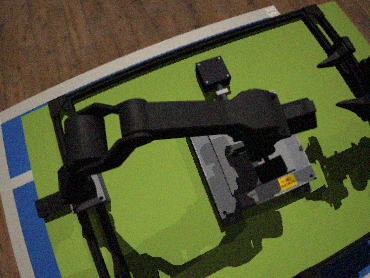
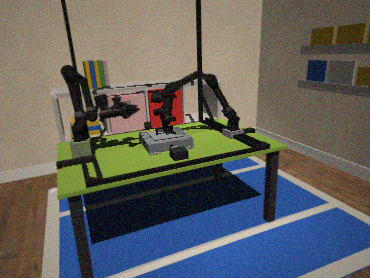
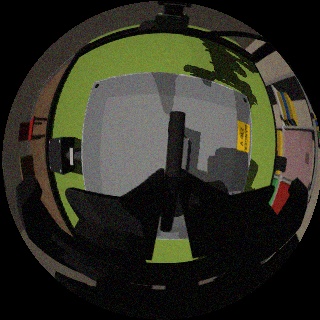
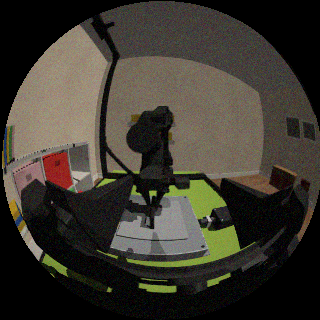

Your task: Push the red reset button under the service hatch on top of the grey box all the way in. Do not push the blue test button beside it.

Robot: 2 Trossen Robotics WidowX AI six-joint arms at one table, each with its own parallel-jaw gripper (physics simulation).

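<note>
The grey box sits mid-table. Its lighter service hatch lies flat on top and hides the red and blue buttons. A black bar handle runs across the hatch. My left gripper points straight down and is shut on this handle. My right gripper is open and empty. It hangs in the air well to the side of the box and faces it.
A small black block with a short shaft stands against one side of the box. A yellow danger label marks the box top. A black frame edges the green table.
</note>
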